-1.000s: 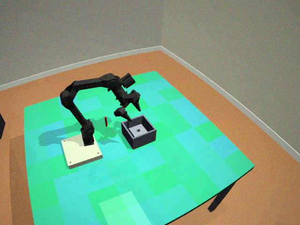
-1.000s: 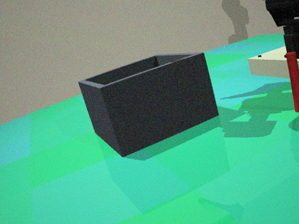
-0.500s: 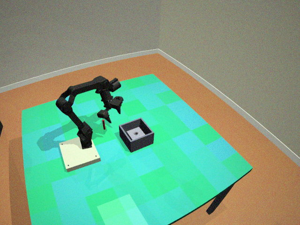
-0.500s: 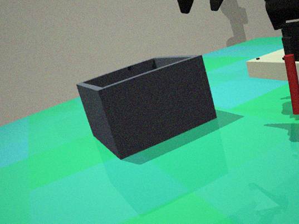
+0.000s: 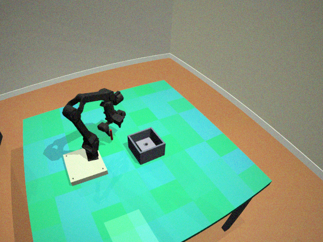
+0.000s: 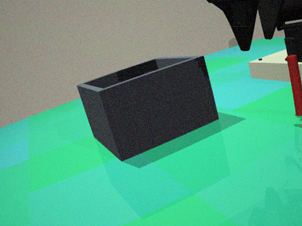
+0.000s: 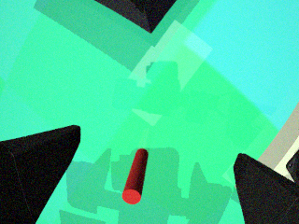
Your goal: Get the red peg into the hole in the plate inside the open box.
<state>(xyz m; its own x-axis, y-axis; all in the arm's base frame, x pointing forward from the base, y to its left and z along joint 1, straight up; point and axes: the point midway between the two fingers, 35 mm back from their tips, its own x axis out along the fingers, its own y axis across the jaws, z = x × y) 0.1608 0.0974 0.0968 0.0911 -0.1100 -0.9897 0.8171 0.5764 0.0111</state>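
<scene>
My gripper tip is 60 mm above the red peg, 50 mm to the right of it and 20 mm past it. Also, from my gripper tip: dark box: 160 mm ahead, 120 mm to the right, 70 mm below.
</scene>
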